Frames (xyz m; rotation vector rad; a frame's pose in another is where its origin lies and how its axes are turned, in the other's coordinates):
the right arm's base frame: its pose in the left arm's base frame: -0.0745 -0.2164 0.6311 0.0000 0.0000 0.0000
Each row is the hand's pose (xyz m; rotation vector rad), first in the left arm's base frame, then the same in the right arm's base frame.
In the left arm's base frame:
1: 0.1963 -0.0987 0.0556 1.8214 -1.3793 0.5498
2: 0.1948 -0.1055 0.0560 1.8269 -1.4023 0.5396
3: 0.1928 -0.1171 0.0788 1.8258 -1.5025 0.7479
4: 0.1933 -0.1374 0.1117 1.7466 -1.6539 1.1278
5: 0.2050 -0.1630 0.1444 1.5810 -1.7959 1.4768
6: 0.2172 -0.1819 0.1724 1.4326 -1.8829 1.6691
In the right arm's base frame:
1: 0.2708 0.1177 -0.5755 1.8214 -1.3793 0.5498
2: 0.2693 0.1109 -0.5751 1.8269 -1.4023 0.5396
3: 0.2673 0.0993 -0.5523 1.8258 -1.5025 0.7479
4: 0.2678 0.0790 -0.5194 1.7466 -1.6539 1.1278
5: 0.2795 0.0534 -0.4867 1.5810 -1.7959 1.4768
6: 0.2917 0.0345 -0.4587 1.4326 -1.8829 1.6691

